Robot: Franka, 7 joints.
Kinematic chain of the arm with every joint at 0, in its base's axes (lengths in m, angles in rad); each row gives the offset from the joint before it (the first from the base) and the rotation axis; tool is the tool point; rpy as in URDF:
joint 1: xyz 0 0 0.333 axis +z
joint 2: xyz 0 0 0 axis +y
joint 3: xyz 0 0 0.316 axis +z
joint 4: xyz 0.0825 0 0 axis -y
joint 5: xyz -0.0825 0 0.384 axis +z
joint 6: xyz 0 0 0 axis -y
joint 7: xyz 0.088 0 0 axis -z
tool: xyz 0 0 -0.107 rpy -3.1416 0 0
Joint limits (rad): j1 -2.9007..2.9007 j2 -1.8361..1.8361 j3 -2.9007..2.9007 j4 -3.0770..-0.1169 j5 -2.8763..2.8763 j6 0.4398..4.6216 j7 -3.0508..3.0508
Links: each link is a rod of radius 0.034 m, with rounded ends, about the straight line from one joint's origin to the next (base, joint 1, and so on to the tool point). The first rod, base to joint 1, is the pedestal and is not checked.
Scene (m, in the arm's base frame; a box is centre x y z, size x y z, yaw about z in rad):
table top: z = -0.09
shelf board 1: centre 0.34 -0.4 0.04 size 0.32 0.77 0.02 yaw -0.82
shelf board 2: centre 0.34 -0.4 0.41 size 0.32 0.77 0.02 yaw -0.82
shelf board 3: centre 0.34 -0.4 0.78 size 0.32 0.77 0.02 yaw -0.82
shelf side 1: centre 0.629 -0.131 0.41 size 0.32 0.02 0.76 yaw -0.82
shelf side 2: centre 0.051 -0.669 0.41 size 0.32 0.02 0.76 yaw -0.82
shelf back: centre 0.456 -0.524 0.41 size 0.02 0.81 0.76 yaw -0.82
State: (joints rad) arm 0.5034 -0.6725 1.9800 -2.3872 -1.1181 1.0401 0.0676
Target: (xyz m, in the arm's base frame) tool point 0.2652 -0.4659 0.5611
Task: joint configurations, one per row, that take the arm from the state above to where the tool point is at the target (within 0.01 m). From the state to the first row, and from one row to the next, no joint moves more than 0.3 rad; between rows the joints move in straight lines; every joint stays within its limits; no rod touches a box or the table.
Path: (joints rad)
1: 0.7918 -0.5040 2.1115 -2.3670 -1.0685 0.9833 0.0676
2: 1.0802 -0.3355 2.2431 -2.3467 -1.0190 0.9265 0.0676
3: 1.3686 -0.1671 2.3746 -2.3265 -0.9694 0.8698 0.0676
4: 1.6570 0.0014 2.5061 -2.3063 -0.9199 0.8130 0.0676
5: 1.9454 0.1699 2.6376 -2.2860 -0.8703 0.7562 0.0676
6: 2.2337 0.3384 2.7692 -2.2658 -0.8208 0.6994 0.0676
7: 2.5221 0.5068 2.9007 -2.2456 -0.7712 0.6427 0.0676
8: 2.5271 0.3016 2.9007 -2.0629 -0.8659 0.8015 0.0676
9: 2.5320 0.0963 2.9007 -1.8803 -0.9606 0.9604 0.0676
10: 2.5369 -0.1090 2.9007 -1.6976 -1.0552 1.1193 0.0676

